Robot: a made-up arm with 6 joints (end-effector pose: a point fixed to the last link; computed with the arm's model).
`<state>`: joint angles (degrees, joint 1 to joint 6).
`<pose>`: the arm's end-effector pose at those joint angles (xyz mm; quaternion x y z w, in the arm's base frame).
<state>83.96 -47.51 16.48 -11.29 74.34 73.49</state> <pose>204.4 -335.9 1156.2 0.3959 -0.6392 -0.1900 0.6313</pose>
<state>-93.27 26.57 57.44 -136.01 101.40 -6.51</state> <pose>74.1 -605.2 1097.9 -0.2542 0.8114 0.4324 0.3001</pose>
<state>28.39 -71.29 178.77 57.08 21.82 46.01</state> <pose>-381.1 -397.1 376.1 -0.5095 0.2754 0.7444 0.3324</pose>
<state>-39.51 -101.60 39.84 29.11 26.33 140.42</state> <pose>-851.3 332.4 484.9 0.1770 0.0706 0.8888 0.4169</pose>
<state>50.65 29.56 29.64 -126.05 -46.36 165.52</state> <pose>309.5 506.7 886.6 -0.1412 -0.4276 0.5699 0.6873</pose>
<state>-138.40 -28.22 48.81 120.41 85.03 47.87</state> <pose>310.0 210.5 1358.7 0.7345 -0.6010 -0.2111 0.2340</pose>
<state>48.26 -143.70 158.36 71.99 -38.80 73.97</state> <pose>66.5 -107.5 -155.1 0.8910 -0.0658 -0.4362 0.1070</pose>
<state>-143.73 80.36 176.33 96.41 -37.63 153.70</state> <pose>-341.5 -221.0 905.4 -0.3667 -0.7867 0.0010 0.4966</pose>
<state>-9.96 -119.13 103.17 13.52 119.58 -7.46</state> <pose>-744.8 -179.9 20.3 0.1507 0.1495 -0.0033 0.9772</pose>
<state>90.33 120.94 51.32 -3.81 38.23 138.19</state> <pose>256.5 617.1 -79.8 -0.7150 -0.5467 0.4278 0.0827</pose>
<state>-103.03 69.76 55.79 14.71 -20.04 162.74</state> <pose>-491.0 -848.3 722.1 -0.5561 0.7803 0.1654 0.2336</pose>
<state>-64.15 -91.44 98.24 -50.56 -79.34 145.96</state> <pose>-585.6 720.4 610.7 0.7627 0.1221 0.4541 0.4440</pose>
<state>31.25 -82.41 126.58 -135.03 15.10 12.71</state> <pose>-840.5 -449.7 594.1 -0.0306 0.4627 -0.7983 0.3843</pose>
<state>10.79 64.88 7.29 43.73 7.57 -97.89</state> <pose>915.4 -76.7 651.1 0.3878 0.4474 -0.0892 0.8010</pose>
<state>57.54 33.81 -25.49 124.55 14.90 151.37</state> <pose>299.7 578.3 888.4 0.2908 0.7003 0.0130 0.6518</pose>
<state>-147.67 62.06 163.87 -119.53 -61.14 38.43</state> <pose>-562.3 -422.3 1180.6 -0.4384 -0.0912 -0.2601 0.8555</pose>
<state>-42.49 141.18 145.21 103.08 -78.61 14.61</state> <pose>538.7 -546.5 266.6 -0.4431 0.6438 -0.5841 0.2193</pose>
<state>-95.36 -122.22 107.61 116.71 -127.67 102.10</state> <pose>60.7 514.0 -189.6 0.0086 -0.3691 -0.8642 0.3418</pose>
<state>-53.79 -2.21 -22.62 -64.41 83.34 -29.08</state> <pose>-43.2 -229.9 861.4 0.2046 -0.7012 -0.5417 0.4160</pose>
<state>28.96 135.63 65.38 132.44 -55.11 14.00</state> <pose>570.4 404.9 -188.7 -0.9788 0.0993 0.1764 0.0300</pose>
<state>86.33 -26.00 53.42 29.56 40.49 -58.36</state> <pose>215.4 -396.9 1356.1 0.5473 -0.5454 0.6129 0.1654</pose>
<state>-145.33 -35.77 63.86 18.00 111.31 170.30</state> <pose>203.9 464.8 1298.8 0.0177 0.2667 0.1129 0.9570</pose>
